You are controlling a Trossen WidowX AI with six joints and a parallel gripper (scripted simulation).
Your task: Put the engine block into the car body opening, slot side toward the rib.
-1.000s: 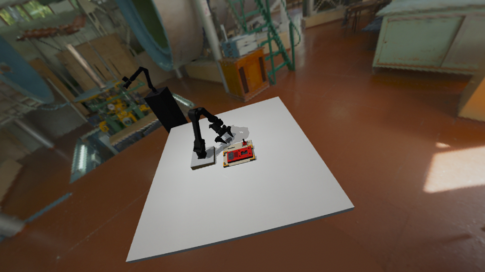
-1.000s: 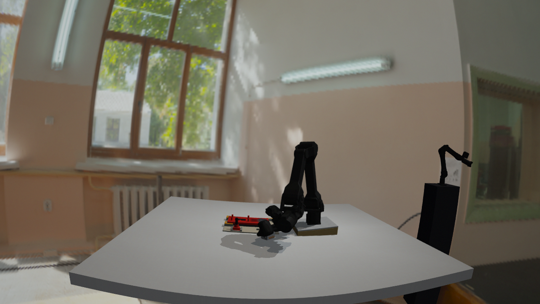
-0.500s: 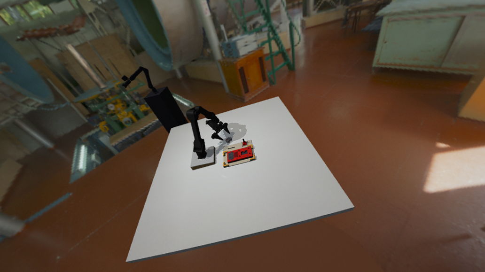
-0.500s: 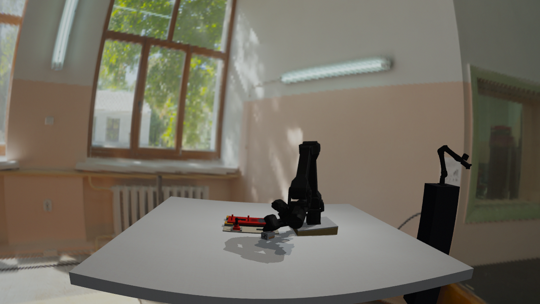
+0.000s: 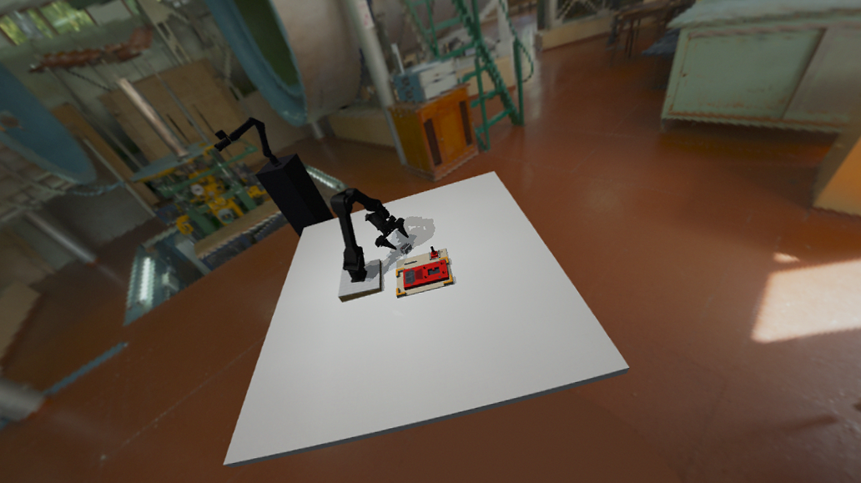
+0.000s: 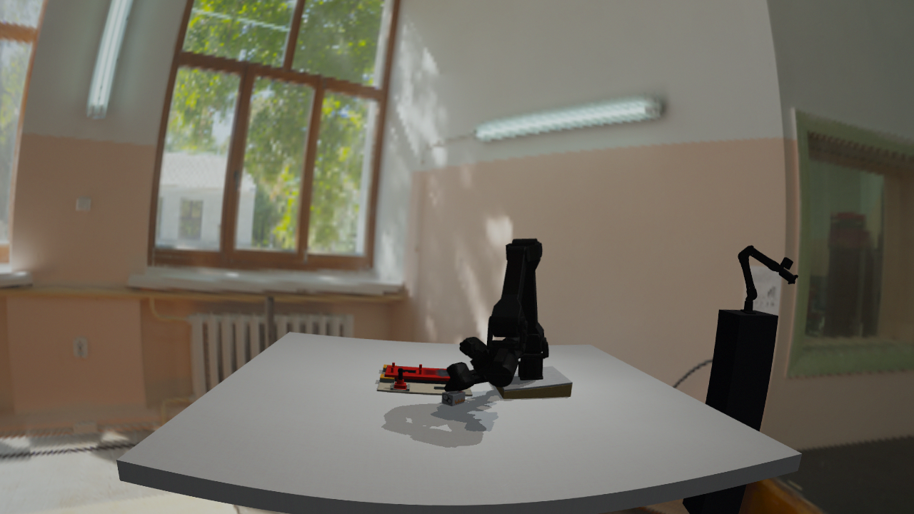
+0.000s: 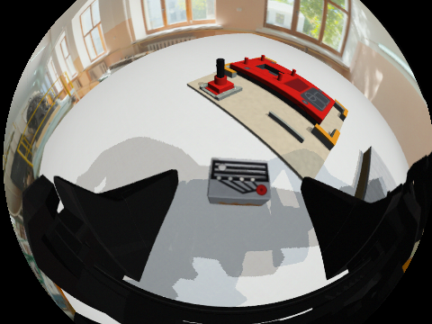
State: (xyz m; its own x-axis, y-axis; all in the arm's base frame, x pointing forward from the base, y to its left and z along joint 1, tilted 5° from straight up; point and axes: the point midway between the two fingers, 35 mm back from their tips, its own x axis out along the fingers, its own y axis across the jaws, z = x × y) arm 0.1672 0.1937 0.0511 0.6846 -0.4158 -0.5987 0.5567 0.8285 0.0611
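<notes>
Right now the grey engine block is 1 cm ahead of my gripper tip, 1 cm to the right of it and 4 cm below it.
</notes>
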